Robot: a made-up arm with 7 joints.
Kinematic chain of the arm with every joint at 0, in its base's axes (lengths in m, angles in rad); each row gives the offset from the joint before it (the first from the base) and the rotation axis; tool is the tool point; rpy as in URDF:
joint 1: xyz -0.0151 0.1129 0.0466 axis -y
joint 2: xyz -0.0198 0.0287 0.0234 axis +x
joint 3: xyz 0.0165 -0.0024 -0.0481 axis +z
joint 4: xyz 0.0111 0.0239 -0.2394 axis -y
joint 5: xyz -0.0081 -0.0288 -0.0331 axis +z
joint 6: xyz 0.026 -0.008 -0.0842 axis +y
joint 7: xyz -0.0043 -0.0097 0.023 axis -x
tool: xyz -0.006 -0.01 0.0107 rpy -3.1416 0 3.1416
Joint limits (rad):
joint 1: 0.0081..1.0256
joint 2: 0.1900..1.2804
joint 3: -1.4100..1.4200
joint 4: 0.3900..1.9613
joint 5: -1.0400..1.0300
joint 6: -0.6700..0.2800
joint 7: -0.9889..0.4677
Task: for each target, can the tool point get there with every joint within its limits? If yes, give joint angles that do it. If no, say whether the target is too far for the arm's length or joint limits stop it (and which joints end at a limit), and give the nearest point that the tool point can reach.
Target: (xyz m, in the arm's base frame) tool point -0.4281 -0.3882 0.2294
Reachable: no: too far | nearest point -0.0300 0.0760 -0.1829 | short by 0.738 m
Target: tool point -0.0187 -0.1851 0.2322
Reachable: no: joint limits stop it (at a limit: joint 1, joint 2, joint 4, joint 5, joint 6, joint 7) | nearest point 0.1932 0.0919 -0.0272 | short by 0.435 m
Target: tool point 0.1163 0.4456 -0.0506
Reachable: yes | joints 0.4635 1.0741 0.4387 0.9458 -0.7362 -0.0283 0.1398
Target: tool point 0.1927 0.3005 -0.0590
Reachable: yes | joints 0.7670 0.2932 1.1449 1.7880 -0.3887 -0.3508 -0.7199
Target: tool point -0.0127 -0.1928 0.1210
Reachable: no: joint limits stop it (at a limit: joint 1, joint 2, joint 4, joint 5, joint 6, joint 7) | nearest point 0.1808 0.0824 -0.0511 | short by 0.378 m
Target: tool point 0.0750 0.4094 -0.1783
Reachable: yes | joints 0.0851 0.7528 0.8149 0.7442 -0.4214 -0.3449 -0.7744
